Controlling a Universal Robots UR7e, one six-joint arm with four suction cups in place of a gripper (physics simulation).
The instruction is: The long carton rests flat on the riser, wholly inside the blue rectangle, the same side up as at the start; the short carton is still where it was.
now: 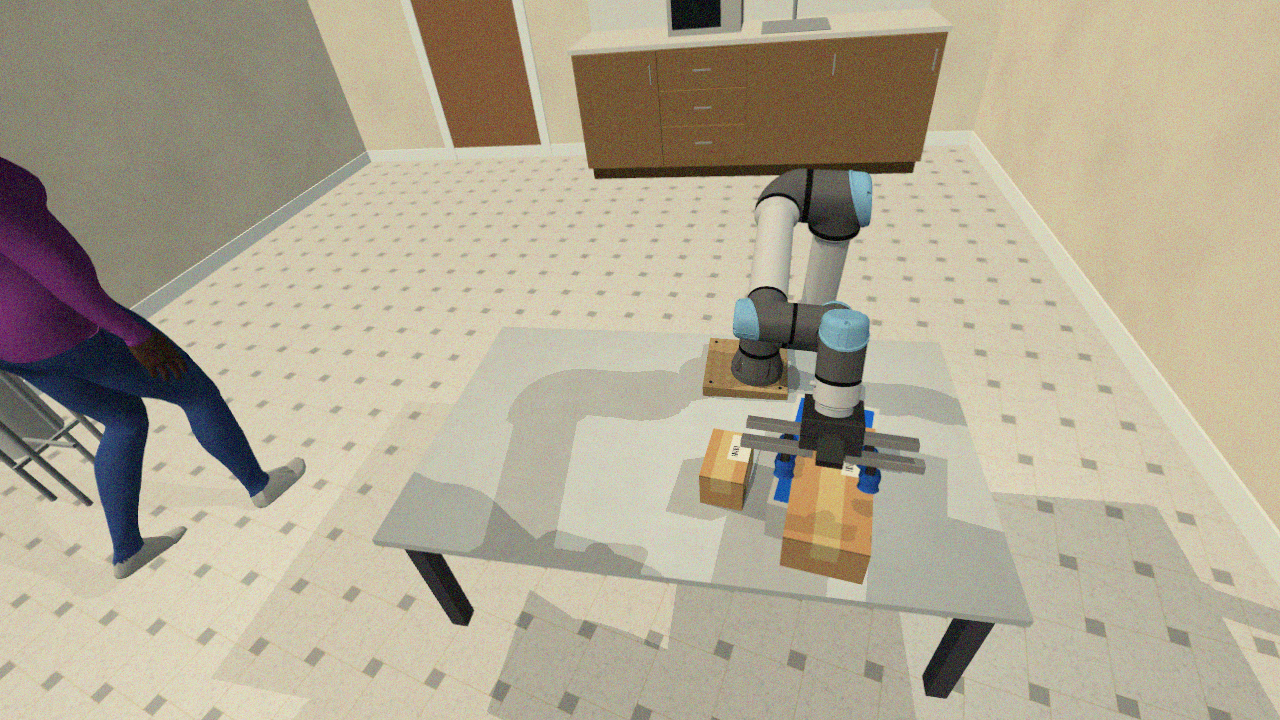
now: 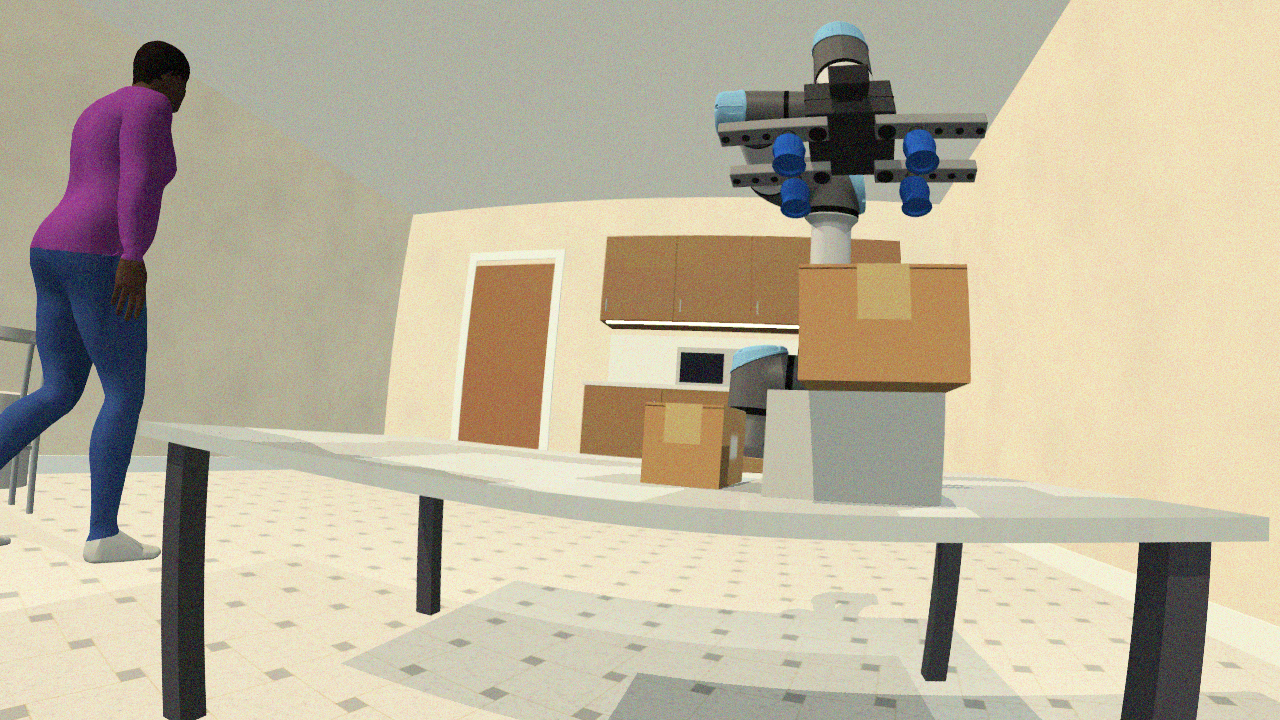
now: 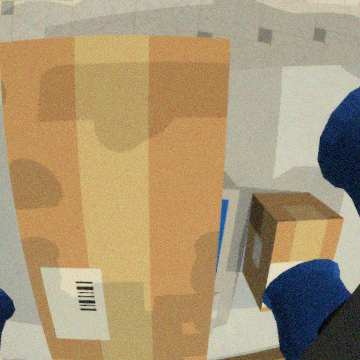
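Seen in the pictures: hand, tool point: (image 1: 825, 469) (image 2: 856, 186) (image 3: 127, 241); arm's base, link origin: (image 1: 756, 369) (image 2: 749, 457).
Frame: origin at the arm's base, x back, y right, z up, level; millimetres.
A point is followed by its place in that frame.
Observation:
The long carton (image 1: 827, 528) @[x -644, y -226, z 195 mm] (image 2: 930, 349) @[x -679, y -267, z 118 mm] (image 3: 190, 175) @[x -587, y -174, z 196 mm] lies on top of the grey riser (image 2: 877, 447) @[x -548, y -231, z 34 mm], looks about level, and has its barcode label on top. Its front end sticks out past the riser's front edge, beyond the blue rectangle (image 1: 782, 488) @[x -492, y -132, z 93 mm] (image 3: 222, 220) @[x -500, y -121, z 94 mm], which shows at the carton's left side and back. The rest of the rectangle is hidden under the carton and behind the gripper. The short carton (image 1: 725, 474) @[x -470, y -1, z 77 mm] (image 2: 682, 456) @[x -487, y 5, z 11 mm] (image 3: 307, 240) @[x -456, y 6, z 78 mm] stands upright on the table, left of the riser. My gripper (image 1: 826, 467) @[x -601, y -207, z 308 mm] (image 2: 854, 174) @[x -601, y -207, z 308 mm] is open, its four blue cups above the long carton with a gap.
The table (image 1: 626, 528) @[x -602, y 210, z -27 mm] (image 2: 572, 497) @[x -693, y 49, z -29 mm] bears the riser, the short carton and the arm's wooden base plate (image 1: 716, 380) @[x -79, y 105, z 8 mm] behind them. A person (image 1: 53, 313) (image 2: 116, 197) is on the floor at the left, near a stool. A kitchen counter (image 1: 751, 116) stands at the back.

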